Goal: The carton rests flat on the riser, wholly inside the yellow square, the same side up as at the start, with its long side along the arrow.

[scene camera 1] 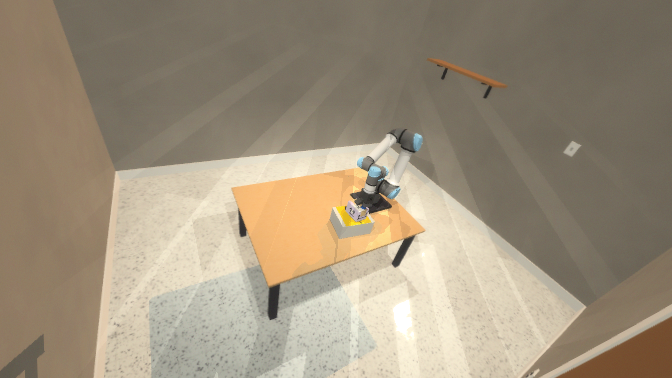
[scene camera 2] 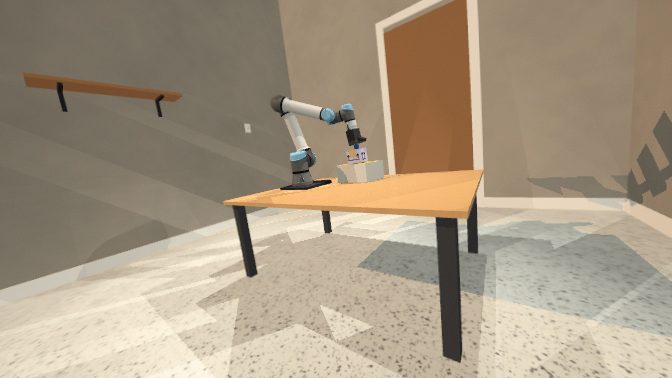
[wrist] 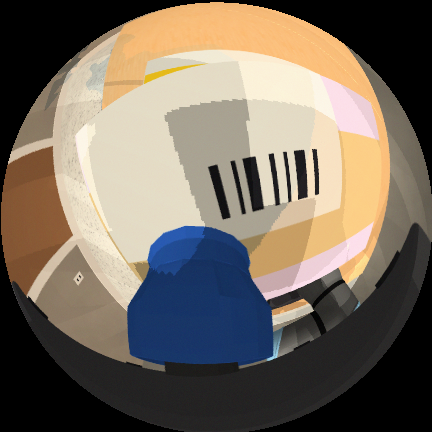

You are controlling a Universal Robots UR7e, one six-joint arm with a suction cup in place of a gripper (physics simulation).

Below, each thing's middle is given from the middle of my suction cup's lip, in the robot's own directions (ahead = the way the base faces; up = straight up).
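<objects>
The carton (wrist: 288, 161) is 2 cm ahead of my suction cup, 3 cm to the right of it and 6 cm below it. Going by their middles, the carton is the nearest to my suction cup of the things named here. As for the riser (scene camera 2: 364, 172), I find it 17 cm below my suction cup, 4 cm to the right of it and 3 cm ahead of it.
</objects>
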